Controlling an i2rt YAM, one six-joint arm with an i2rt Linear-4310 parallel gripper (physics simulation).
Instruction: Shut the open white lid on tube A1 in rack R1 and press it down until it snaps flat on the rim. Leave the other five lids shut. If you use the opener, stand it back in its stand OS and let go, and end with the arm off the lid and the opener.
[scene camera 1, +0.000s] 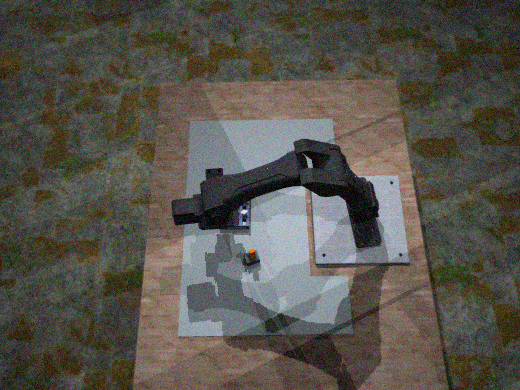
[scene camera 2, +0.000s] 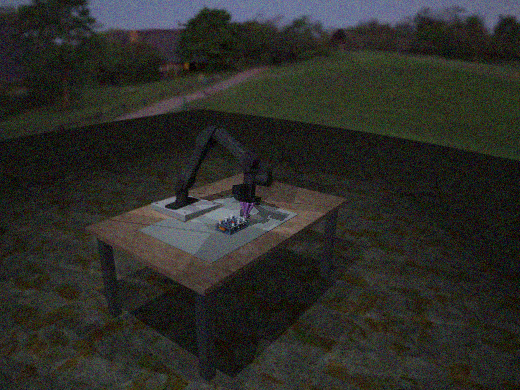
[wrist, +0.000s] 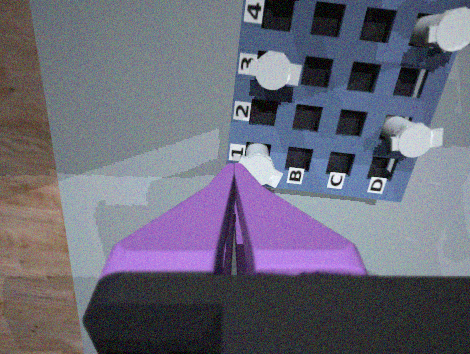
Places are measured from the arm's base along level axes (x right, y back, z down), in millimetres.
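Pixels of known places: gripper, fingertip midpoint: (scene camera 2: 246, 217) (wrist: 234, 176); arm's base at its link origin: (scene camera 1: 360, 212) (scene camera 2: 182, 204).
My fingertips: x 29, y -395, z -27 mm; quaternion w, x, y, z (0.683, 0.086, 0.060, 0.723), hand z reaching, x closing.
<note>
Ahead of a thing's pixels: the offset from my fingertips to its top centre. "pt": to the spot under its first point. Level surfaces: height alone.
The blue rack R1 {dx +50, dy +47, dz -3 mm} (scene camera 1: 248, 223) (scene camera 2: 235, 231) (wrist: 325, 142) stands on the grey mat. Tube A1 {pt dx +9, dy +10, dz +6 mm} (wrist: 257, 151) is in its corner hole. The white lid {dx +3, dy +10, dz -3 mm} (wrist: 264, 171) of A1 lies over the mouth, its tab toward the lower right; whether it is flat on the rim cannot be told. My gripper (scene camera 2: 246, 215) (wrist: 234, 176) is shut and empty, its purple tips overlapping the lid's left edge in the wrist view; contact is unclear. In scene camera 1 the arm hides the fingers. The orange opener {dx -111, dy +73, dz -37 mm} (scene camera 1: 252, 253) stands in its dark stand (scene camera 1: 254, 261).
Lidded tubes A3 {dx +41, dy +17, dz -1 mm} (wrist: 273, 71), D2 {dx +13, dy +71, dz -1 mm} (wrist: 415, 140) and D4 {dx +51, dy +77, dz -1 mm} (wrist: 452, 31) show shut lids near the fingers. The arm base is on a pale plate (scene camera 1: 330, 250) (scene camera 2: 186, 217). The grey mat {dz +48 mm} (scene camera 1: 200, 327) (scene camera 2: 212, 256) lies on the wooden table {dz +51 mm} (scene camera 1: 160, 360) (scene camera 2: 202, 285).
</note>
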